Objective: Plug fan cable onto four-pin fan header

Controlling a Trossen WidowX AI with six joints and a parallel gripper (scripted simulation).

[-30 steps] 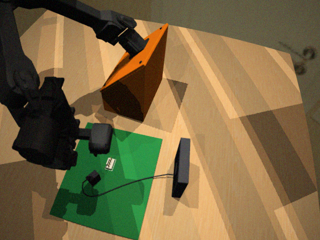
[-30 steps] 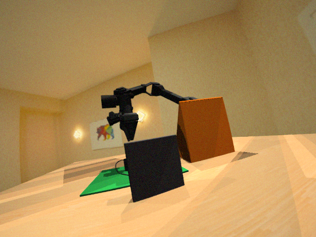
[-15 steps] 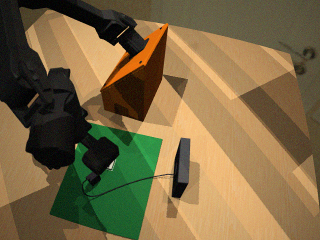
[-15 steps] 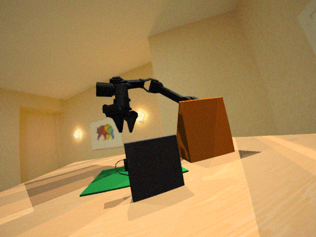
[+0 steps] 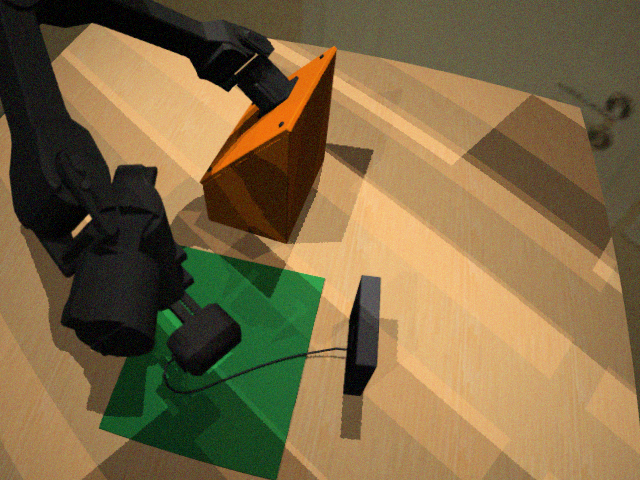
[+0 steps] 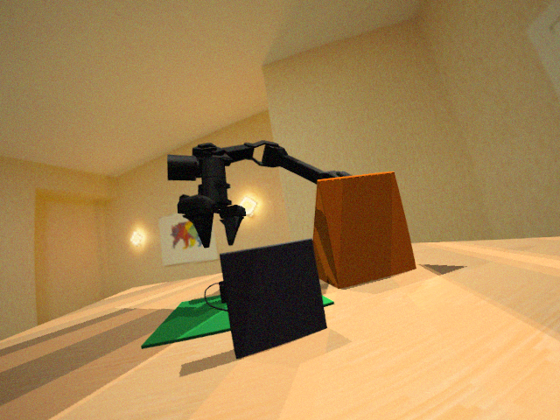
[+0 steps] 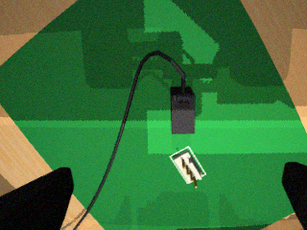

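Right now my gripper tip is 10 mm to the left of the dark plug and 110 mm above it. Also, from my gripper tip: green board: 30 mm behind, 20 mm to the left, 140 mm below; then white four-pin header: 60 mm behind, 20 mm to the left, 130 mm below; then dark fan: 80 mm behind, 200 mm to the left, 70 mm below.
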